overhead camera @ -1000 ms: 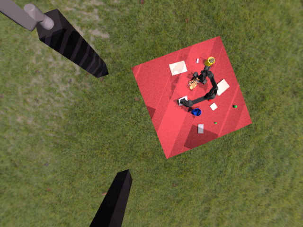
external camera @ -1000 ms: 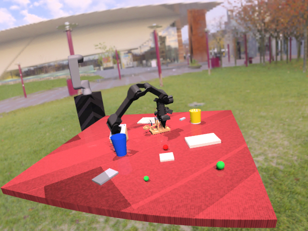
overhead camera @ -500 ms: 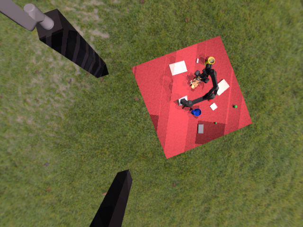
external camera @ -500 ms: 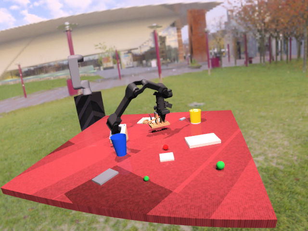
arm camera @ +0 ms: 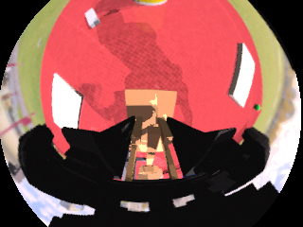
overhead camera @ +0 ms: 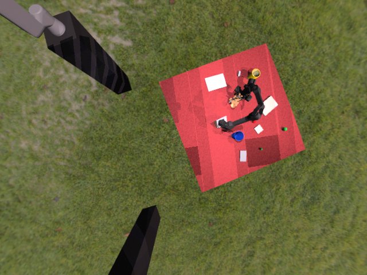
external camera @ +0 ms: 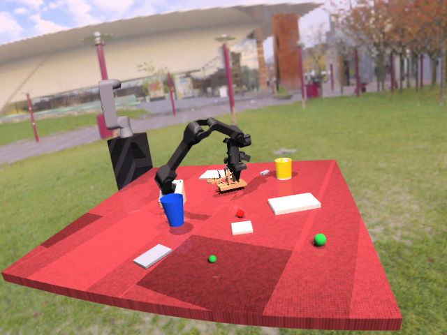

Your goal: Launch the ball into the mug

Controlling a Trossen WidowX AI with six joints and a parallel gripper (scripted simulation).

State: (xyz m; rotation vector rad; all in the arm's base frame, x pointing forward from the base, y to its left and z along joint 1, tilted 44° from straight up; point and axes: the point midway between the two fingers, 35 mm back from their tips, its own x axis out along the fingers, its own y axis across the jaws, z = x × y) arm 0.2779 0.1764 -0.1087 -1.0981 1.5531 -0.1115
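The red ball is 10 cm ahead of my gripper tip, 31 cm to the right of it and 4 cm below it. Round my gripper tip: catapult: 6 cm behind, 3 cm to the right, 2 cm above; small grey block: 10 cm ahead, 25 cm to the left, 5 cm below; yellow mug: 23 cm ahead, 17 cm to the left, 3 cm below.
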